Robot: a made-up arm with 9 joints. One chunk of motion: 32 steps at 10 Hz.
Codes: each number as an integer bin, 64 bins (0 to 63) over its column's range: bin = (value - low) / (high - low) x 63, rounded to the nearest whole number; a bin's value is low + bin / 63 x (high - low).
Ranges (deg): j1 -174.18..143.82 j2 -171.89..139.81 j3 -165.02..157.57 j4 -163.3..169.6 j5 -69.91..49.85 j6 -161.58..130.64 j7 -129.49..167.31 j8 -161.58..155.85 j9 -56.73..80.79
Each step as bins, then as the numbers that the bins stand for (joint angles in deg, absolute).
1 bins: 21 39 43 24 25 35 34 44 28
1 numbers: -68.18 21.07 55.16 -36.48 -22.39 0.76 30.69 60.12 4.39
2 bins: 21 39 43 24 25 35 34 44 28
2 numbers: -68.18 21.07 55.16 -36.48 -22.39 0.76 30.69 60.12 4.39
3 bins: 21 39 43 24 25 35 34 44 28
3 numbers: -68.18 21.07 55.16 -36.48 -22.39 0.76 30.69 60.12 4.39
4 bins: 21 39 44 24 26 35 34 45 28
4 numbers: -68.18 21.07 60.28 -36.48 -20.49 0.76 30.69 65.16 4.39
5 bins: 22 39 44 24 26 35 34 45 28
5 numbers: -63.13 21.07 60.28 -36.48 -20.49 0.76 30.69 65.16 4.39
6 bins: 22 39 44 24 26 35 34 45 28
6 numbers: -63.13 21.07 60.28 -36.48 -20.49 0.76 30.69 65.16 4.39
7 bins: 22 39 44 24 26 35 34 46 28
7 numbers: -63.13 21.07 60.28 -36.48 -20.49 0.76 30.69 70.19 4.39
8 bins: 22 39 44 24 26 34 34 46 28
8 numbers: -63.13 21.07 60.28 -36.48 -20.49 -3.87 30.69 70.19 4.39
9 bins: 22 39 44 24 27 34 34 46 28
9 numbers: -63.13 21.07 60.28 -36.48 -18.58 -3.87 30.69 70.19 4.39
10 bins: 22 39 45 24 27 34 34 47 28
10 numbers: -63.13 21.07 65.40 -36.48 -18.58 -3.87 30.69 75.23 4.39
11 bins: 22 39 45 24 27 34 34 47 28
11 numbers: -63.13 21.07 65.40 -36.48 -18.58 -3.87 30.69 75.23 4.39
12 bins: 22 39 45 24 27 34 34 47 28
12 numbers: -63.13 21.07 65.40 -36.48 -18.58 -3.87 30.69 75.23 4.39
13 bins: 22 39 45 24 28 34 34 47 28
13 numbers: -63.13 21.07 65.40 -36.48 -16.68 -3.87 30.69 75.23 4.39
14 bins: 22 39 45 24 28 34 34 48 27
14 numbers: -63.13 21.07 65.40 -36.48 -16.68 -3.87 30.69 80.27 2.21
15 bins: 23 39 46 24 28 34 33 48 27
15 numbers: -58.08 21.07 70.52 -36.48 -16.68 -3.87 25.98 80.27 2.21
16 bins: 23 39 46 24 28 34 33 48 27
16 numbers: -58.08 21.07 70.52 -36.48 -16.68 -3.87 25.98 80.27 2.21
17 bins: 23 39 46 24 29 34 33 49 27
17 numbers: -58.08 21.07 70.52 -36.48 -14.78 -3.87 25.98 85.31 2.21
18 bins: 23 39 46 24 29 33 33 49 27
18 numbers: -58.08 21.07 70.52 -36.48 -14.78 -8.51 25.98 85.31 2.21
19 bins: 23 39 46 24 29 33 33 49 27
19 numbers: -58.08 21.07 70.52 -36.48 -14.78 -8.51 25.98 85.31 2.21
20 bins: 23 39 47 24 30 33 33 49 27
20 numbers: -58.08 21.07 75.64 -36.48 -12.88 -8.51 25.98 85.31 2.21
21 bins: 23 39 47 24 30 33 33 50 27
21 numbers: -58.08 21.07 75.64 -36.48 -12.88 -8.51 25.98 90.35 2.21
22 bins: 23 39 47 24 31 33 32 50 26
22 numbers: -58.08 21.07 75.64 -36.48 -10.98 -8.51 21.27 90.35 0.02
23 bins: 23 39 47 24 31 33 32 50 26
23 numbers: -58.08 21.07 75.64 -36.48 -10.98 -8.51 21.27 90.35 0.02
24 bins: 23 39 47 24 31 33 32 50 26
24 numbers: -58.08 21.07 75.64 -36.48 -10.98 -8.51 21.27 90.35 0.02
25 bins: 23 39 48 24 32 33 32 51 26
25 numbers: -58.08 21.07 80.76 -36.48 -9.08 -8.51 21.27 95.39 0.02
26 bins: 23 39 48 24 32 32 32 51 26
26 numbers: -58.08 21.07 80.76 -36.48 -9.08 -13.15 21.27 95.39 0.02
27 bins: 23 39 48 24 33 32 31 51 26
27 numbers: -58.08 21.07 80.76 -36.48 -7.18 -13.15 16.55 95.39 0.02
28 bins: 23 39 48 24 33 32 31 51 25
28 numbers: -58.08 21.07 80.76 -36.48 -7.18 -13.15 16.55 95.39 -2.16
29 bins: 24 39 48 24 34 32 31 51 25
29 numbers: -53.04 21.07 80.76 -36.48 -5.28 -13.15 16.55 95.39 -2.16
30 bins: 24 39 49 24 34 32 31 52 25
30 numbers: -53.04 21.07 85.88 -36.48 -5.28 -13.15 16.55 100.43 -2.16
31 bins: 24 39 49 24 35 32 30 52 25
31 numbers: -53.04 21.07 85.88 -36.48 -3.38 -13.15 11.84 100.43 -2.16
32 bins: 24 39 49 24 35 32 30 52 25
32 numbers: -53.04 21.07 85.88 -36.48 -3.38 -13.15 11.84 100.43 -2.16
